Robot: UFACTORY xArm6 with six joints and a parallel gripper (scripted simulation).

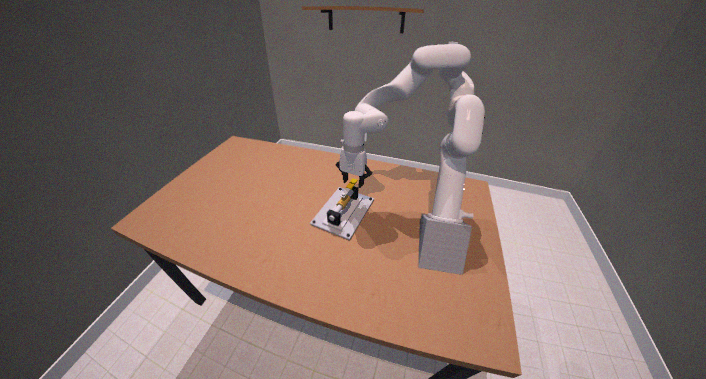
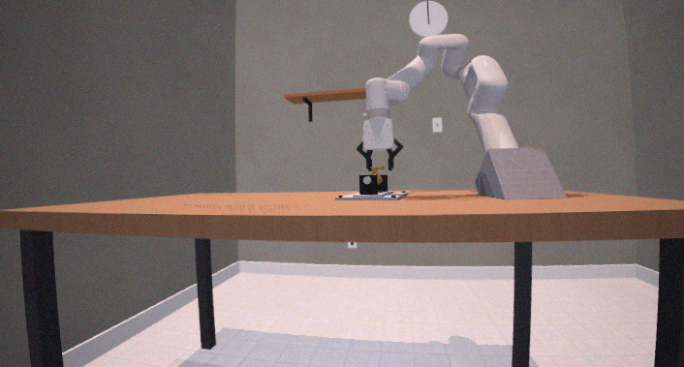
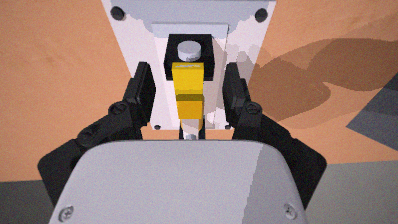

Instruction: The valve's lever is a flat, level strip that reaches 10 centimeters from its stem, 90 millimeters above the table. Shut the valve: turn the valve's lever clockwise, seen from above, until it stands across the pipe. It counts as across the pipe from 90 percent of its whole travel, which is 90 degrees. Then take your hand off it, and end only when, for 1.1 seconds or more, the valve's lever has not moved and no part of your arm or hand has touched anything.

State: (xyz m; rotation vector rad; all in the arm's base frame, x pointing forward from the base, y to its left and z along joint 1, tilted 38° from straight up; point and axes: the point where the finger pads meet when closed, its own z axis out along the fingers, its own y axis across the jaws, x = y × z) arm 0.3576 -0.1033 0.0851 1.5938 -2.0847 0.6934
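Now: hand 50 mm to the right of the yellow lever, 10 mm short of it and 10 mm above it. The rest, counted from my hand: baseplate 90 mm to the left, 90 mm below, 20 mm ahead.
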